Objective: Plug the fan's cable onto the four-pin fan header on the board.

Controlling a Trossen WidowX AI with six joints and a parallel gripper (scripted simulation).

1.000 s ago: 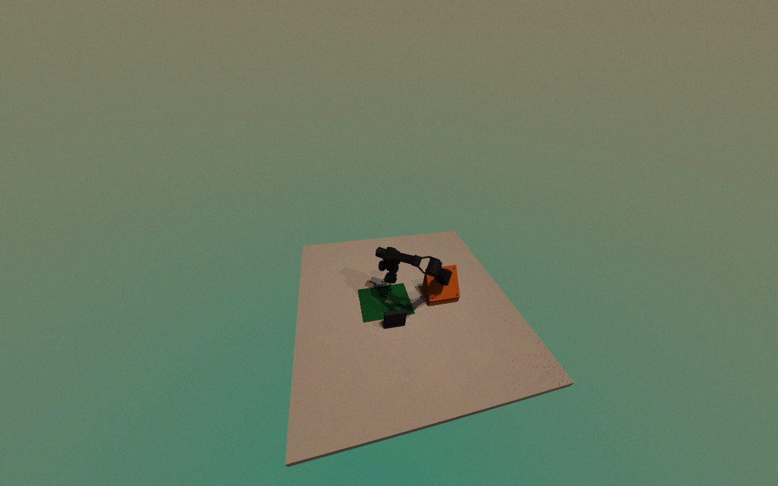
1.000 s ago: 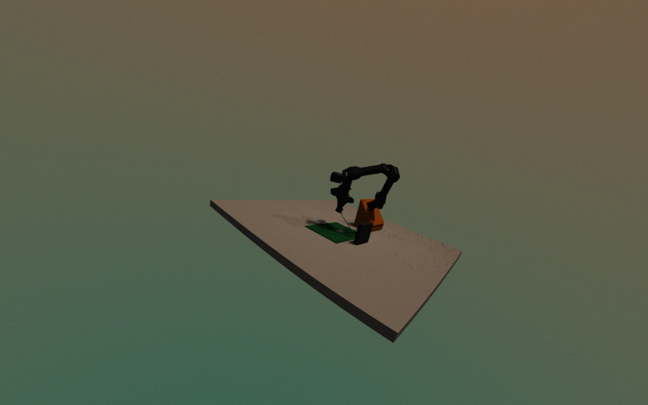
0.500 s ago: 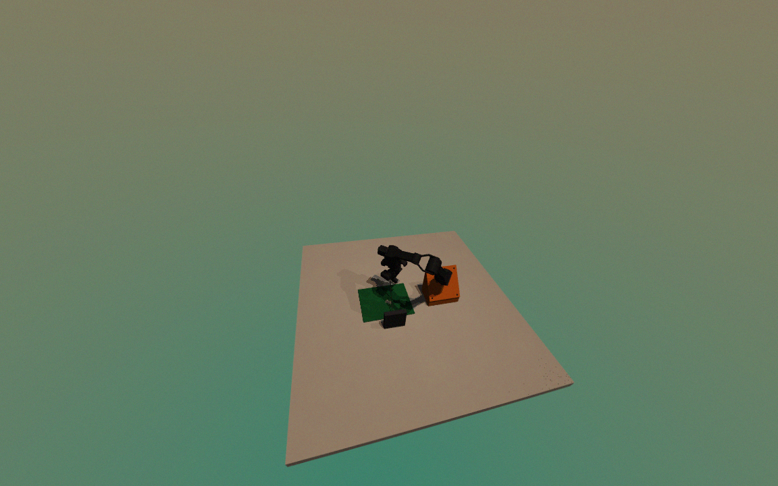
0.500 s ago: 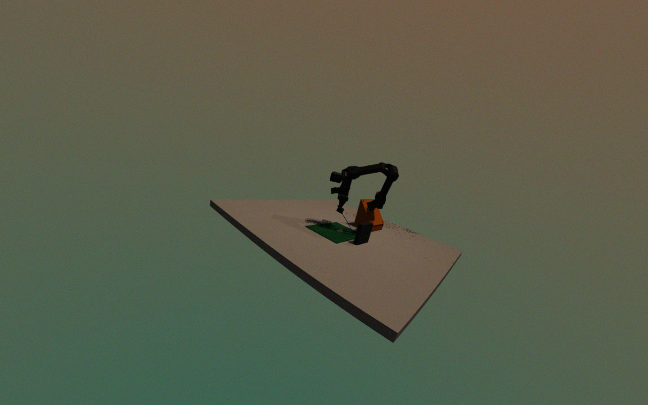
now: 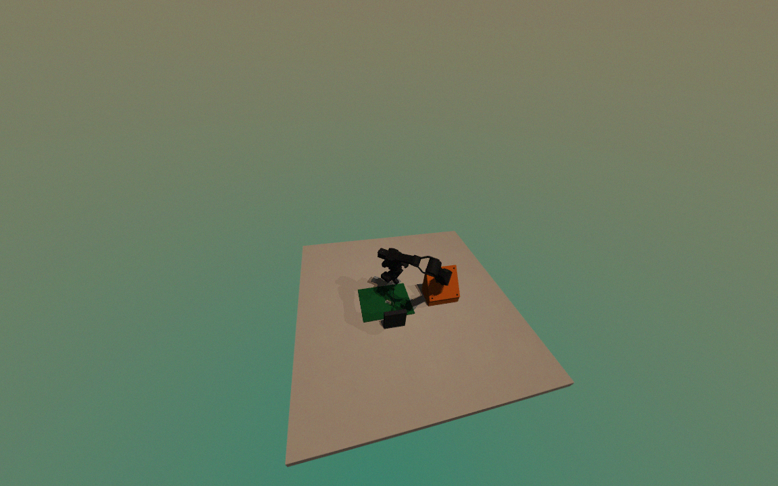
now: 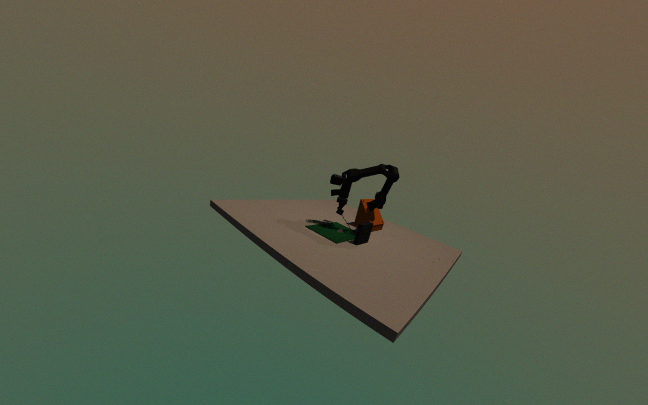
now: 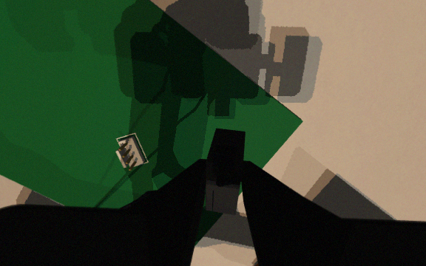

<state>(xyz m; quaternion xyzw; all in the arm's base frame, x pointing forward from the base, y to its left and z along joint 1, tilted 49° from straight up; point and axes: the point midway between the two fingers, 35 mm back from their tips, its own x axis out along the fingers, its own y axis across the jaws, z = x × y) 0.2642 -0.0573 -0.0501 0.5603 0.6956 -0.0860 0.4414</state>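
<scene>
My gripper tip is now 11 cm above the white four-pin fan header, 8 cm to the right of it and 6 cm short of it. Also, from my gripper tip: green board 13 cm below, 7 cm ahead, 6 cm to the left; then black fan 23 cm to the left, 7 cm ahead, 5 cm below; then black fan plug 1 cm to the left, 1 cm below, 1 cm behind.
</scene>
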